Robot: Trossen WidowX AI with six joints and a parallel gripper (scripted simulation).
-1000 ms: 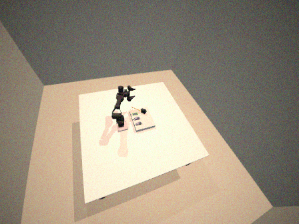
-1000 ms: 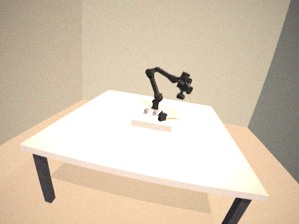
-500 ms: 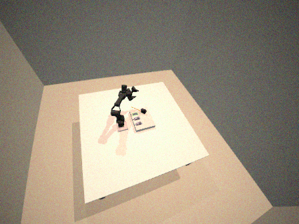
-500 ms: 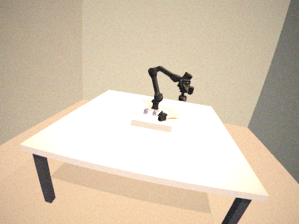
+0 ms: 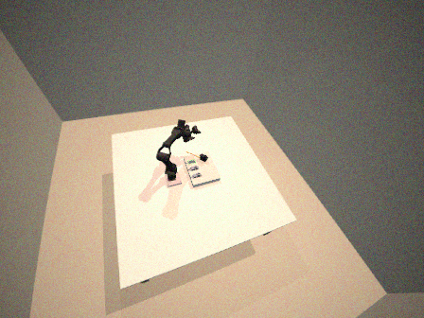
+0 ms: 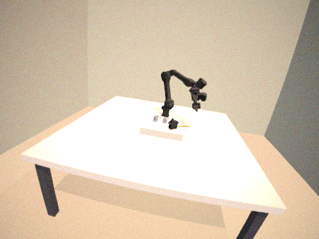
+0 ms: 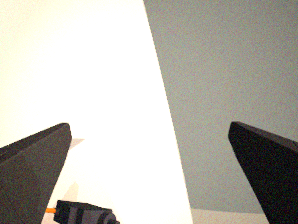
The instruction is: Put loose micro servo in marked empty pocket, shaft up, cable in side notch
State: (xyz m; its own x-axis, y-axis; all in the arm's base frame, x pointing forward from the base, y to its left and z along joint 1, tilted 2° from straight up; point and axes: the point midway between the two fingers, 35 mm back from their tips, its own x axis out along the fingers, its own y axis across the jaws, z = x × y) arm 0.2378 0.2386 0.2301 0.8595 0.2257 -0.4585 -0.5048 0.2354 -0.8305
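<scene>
Now: the pale deck 20 cm to the right of my gripper tip, 20 cm below it and 4 cm ahead of it.
</scene>
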